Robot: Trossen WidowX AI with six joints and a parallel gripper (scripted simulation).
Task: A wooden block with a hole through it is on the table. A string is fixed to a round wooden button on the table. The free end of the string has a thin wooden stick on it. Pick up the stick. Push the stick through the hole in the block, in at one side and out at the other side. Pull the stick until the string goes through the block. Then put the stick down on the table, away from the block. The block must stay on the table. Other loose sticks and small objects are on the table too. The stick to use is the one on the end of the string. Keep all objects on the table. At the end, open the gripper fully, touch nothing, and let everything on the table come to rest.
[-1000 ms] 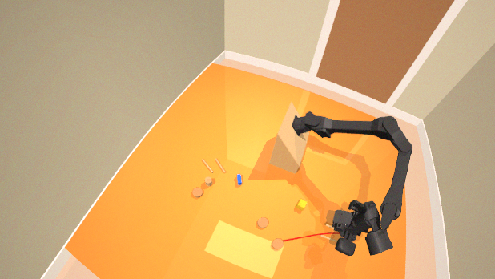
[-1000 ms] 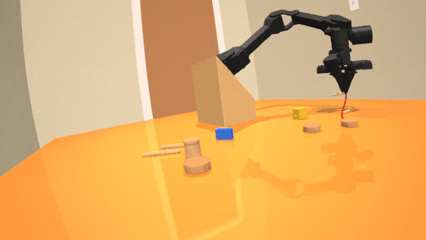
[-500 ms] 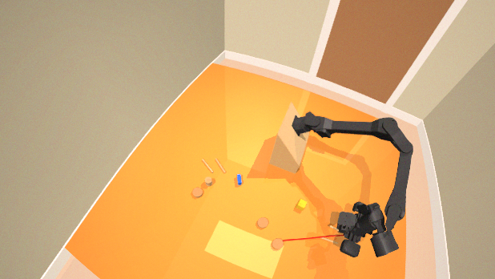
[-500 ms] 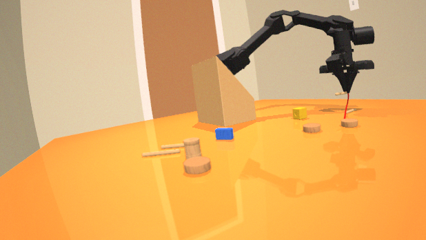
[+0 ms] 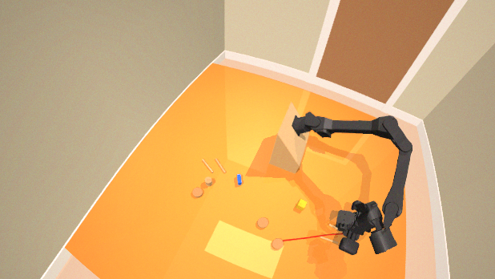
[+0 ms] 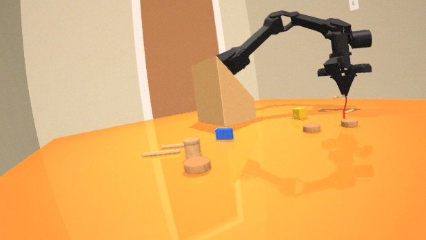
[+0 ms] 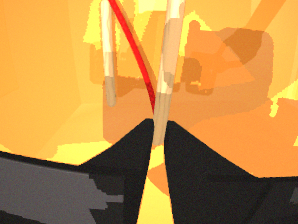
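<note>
Right now my gripper tip is 4 cm above the thin stick, 3 cm short of it and 2 cm to the left of it. The rest, counted from my gripper tip: yellow block: 19 cm to the right, 6 cm behind, 3 cm below; then blue block: 45 cm to the right, 7 cm behind, 4 cm below; then round button: 22 cm to the right, 11 cm ahead, 4 cm below.
</note>
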